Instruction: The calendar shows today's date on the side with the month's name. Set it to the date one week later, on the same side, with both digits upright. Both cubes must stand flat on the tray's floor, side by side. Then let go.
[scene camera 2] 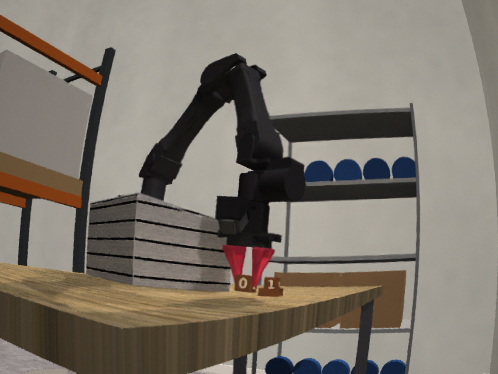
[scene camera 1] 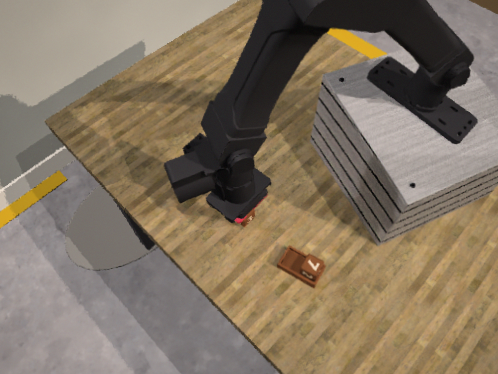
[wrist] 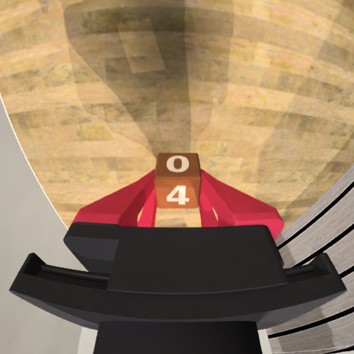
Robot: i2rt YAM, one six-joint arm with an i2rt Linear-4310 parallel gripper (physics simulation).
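Observation:
My gripper [scene camera 1: 246, 218] [scene camera 2: 246, 284] [wrist: 177, 175] is shut on a brown cube [scene camera 1: 249, 218] [scene camera 2: 243, 283] [wrist: 177, 194]. In the wrist view the cube's far face shows 0 and its near face 4; in scene camera 2 a face shows an upright 0. The cube is low over the table, apart from the tray; whether it touches the wood is hard to tell. The brown tray [scene camera 1: 290, 259] [scene camera 2: 270, 294] stands on the table with the other cube [scene camera 1: 313, 264] [scene camera 2: 272, 284] in one end. That cube shows an upright 1 in scene camera 2, and its top looks like 7. The tray's other end is bare.
The wooden table [scene camera 1: 175, 110] [scene camera 2: 150, 312] has an edge to the left of the gripper and tray in scene camera 1. The stacked grey block [scene camera 1: 360, 165] [scene camera 2: 112, 240] under the arm's base stands on the other side. A metal shelf unit [scene camera 2: 414, 225] stands behind the table.

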